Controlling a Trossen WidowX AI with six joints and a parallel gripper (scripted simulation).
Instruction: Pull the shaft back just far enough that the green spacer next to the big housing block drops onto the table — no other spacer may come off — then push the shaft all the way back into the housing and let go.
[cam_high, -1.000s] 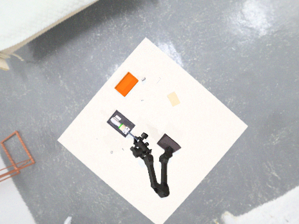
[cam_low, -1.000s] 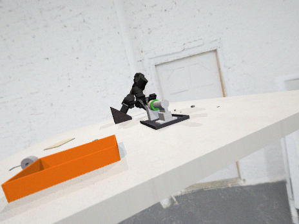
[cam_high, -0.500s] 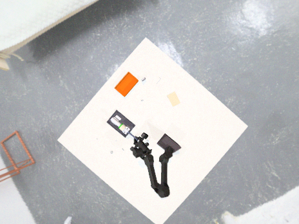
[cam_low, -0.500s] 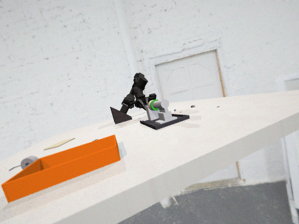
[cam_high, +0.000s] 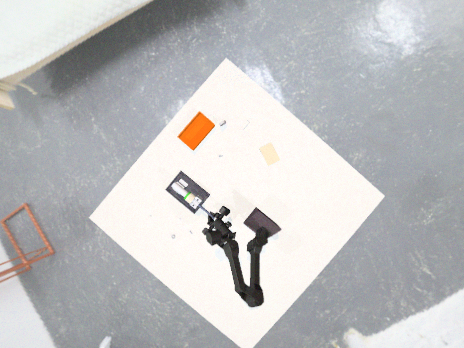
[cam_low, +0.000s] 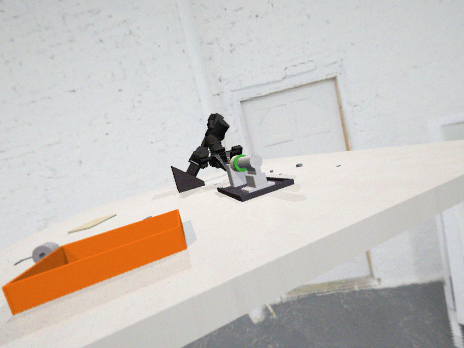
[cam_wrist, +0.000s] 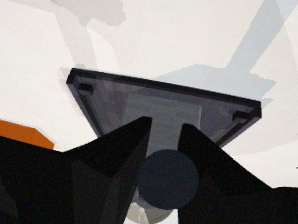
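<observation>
Right now my gripper tip is 60 mm short of the dark grey shaft and 20 mm below it. From my gripper tip the other things lie so: orange tray 370 mm ahead, 310 mm to the right, 50 mm below; green spacer 160 mm ahead, 20 mm above; tan card 490 mm to the right, 50 mm below, 50 mm behind.
</observation>
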